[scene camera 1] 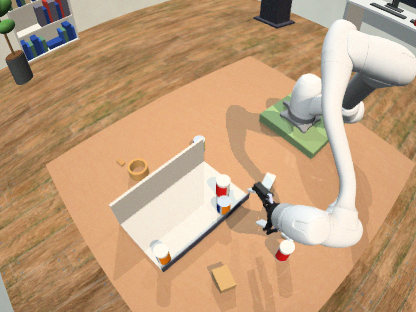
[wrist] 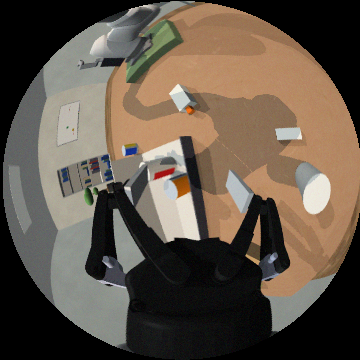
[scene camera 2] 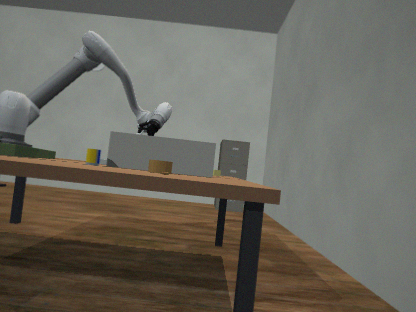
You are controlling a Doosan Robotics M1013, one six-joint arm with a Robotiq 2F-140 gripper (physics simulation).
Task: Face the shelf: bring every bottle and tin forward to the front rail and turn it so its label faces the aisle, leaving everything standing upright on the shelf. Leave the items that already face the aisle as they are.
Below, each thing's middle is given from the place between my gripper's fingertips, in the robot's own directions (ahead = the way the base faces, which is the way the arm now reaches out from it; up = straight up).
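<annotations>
The dark rail (wrist: 186, 144) has my gripper 7 cm to the left of it, 17 cm short of it and 11 cm above it. Then there's the white shelf tray (scene camera 1: 177, 217), which is 21 cm to the right of my hand, 18 cm ahead of it and 12 cm below it. The white shelf (scene camera 1: 141, 194) is likewise 21 cm to the right of my hand and 18 cm ahead, but it's 5 cm below.
</annotations>
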